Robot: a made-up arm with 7 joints. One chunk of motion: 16 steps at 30 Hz.
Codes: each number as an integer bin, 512 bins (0 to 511) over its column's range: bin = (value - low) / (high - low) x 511, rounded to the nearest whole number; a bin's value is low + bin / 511 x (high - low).
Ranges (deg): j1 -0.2..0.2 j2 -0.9..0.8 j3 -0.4..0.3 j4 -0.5..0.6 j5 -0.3..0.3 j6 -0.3..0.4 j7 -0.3..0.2
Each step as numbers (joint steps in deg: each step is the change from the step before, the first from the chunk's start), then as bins.
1 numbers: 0.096 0.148 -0.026 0.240 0.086 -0.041 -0.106
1 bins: 378 315 273 344 329 189 198
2 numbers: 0.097 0.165 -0.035 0.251 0.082 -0.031 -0.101
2 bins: 379 320 266 349 325 196 203
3 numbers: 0.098 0.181 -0.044 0.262 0.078 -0.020 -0.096
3 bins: 381 325 260 354 322 204 208
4 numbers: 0.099 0.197 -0.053 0.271 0.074 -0.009 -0.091
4 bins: 382 330 253 358 319 212 214
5 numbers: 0.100 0.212 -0.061 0.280 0.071 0.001 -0.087
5 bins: 383 334 247 362 316 220 218
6 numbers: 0.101 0.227 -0.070 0.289 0.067 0.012 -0.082
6 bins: 385 339 241 367 313 228 223
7 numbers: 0.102 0.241 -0.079 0.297 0.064 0.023 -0.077
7 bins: 386 343 234 370 310 236 228
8 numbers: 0.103 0.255 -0.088 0.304 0.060 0.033 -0.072
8 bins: 387 347 228 373 307 243 233
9 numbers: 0.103 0.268 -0.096 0.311 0.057 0.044 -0.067
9 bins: 387 351 222 377 304 251 238
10 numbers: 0.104 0.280 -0.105 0.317 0.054 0.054 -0.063
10 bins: 388 355 215 380 301 258 242
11 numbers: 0.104 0.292 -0.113 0.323 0.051 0.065 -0.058
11 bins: 388 358 210 382 299 266 247
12 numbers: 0.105 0.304 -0.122 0.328 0.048 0.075 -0.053
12 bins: 390 362 203 385 296 274 252
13 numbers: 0.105 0.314 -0.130 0.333 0.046 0.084 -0.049
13 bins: 390 365 197 387 295 280 257
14 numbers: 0.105 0.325 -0.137 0.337 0.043 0.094 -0.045
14 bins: 390 368 192 389 292 288 261
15 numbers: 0.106 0.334 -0.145 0.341 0.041 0.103 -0.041
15 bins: 391 371 186 391 290 294 265
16 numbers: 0.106 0.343 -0.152 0.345 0.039 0.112 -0.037
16 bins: 391 374 181 393 289 301 269
